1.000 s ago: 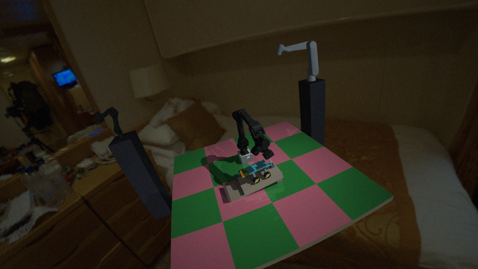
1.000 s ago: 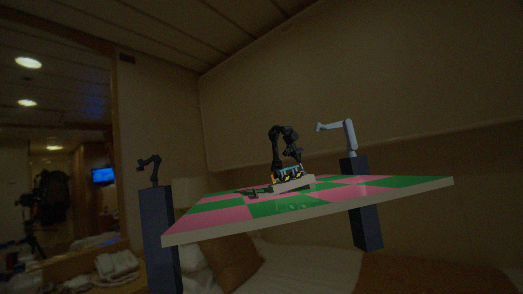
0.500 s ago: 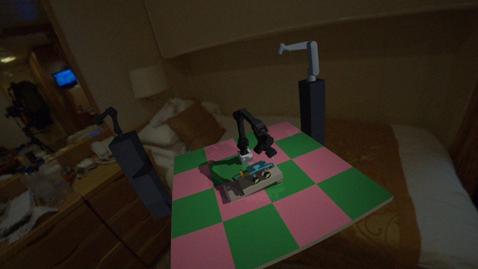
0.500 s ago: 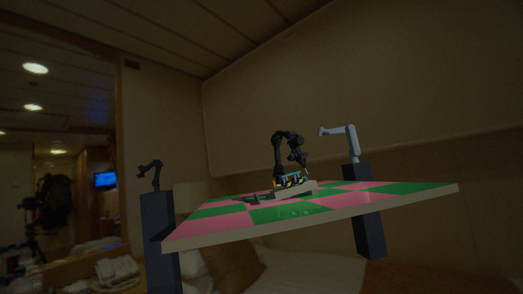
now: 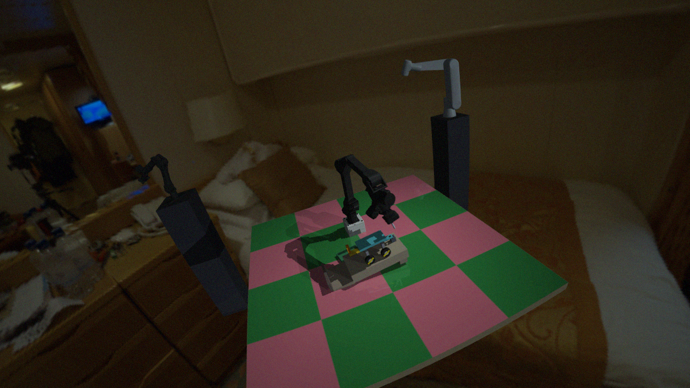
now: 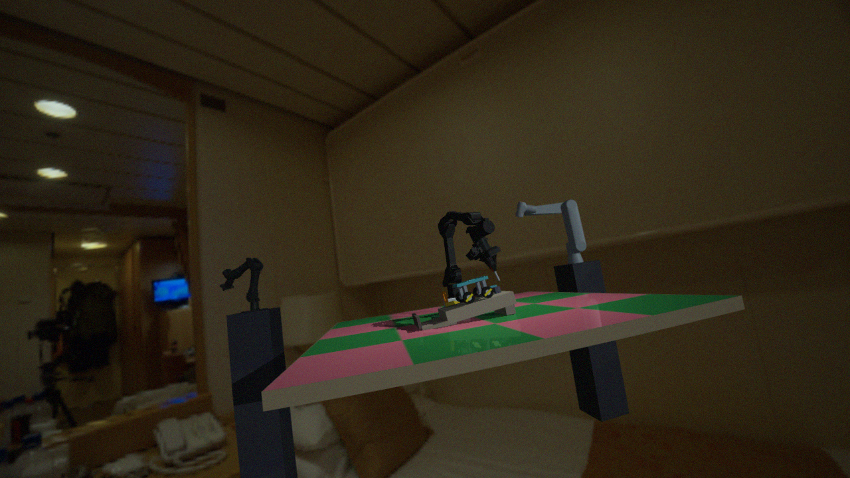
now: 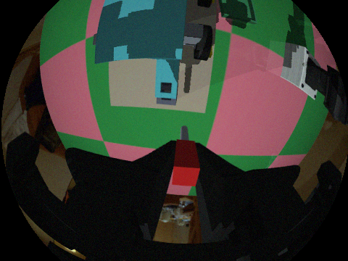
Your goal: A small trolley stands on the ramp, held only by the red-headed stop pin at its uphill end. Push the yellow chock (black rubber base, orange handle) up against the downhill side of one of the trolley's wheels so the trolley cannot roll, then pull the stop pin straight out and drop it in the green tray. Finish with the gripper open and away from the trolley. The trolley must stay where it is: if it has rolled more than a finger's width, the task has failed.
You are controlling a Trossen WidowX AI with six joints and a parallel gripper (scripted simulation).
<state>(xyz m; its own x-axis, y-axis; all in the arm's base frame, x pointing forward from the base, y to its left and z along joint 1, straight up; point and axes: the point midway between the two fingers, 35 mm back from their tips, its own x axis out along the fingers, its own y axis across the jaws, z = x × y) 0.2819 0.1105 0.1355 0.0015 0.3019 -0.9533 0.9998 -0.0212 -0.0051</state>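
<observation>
Right now my gripper tip is 9 cm past the green tray, 22 cm to the left of it and 19 cm above it. Also, from my gripper tip: red-headed stop pin: right at my gripper tip; blue-topped trolley: 4 cm ahead, 13 cm to the right, 7 cm below; ramp: 4 cm ahead, 12 cm to the right, 13 cm below.
</observation>
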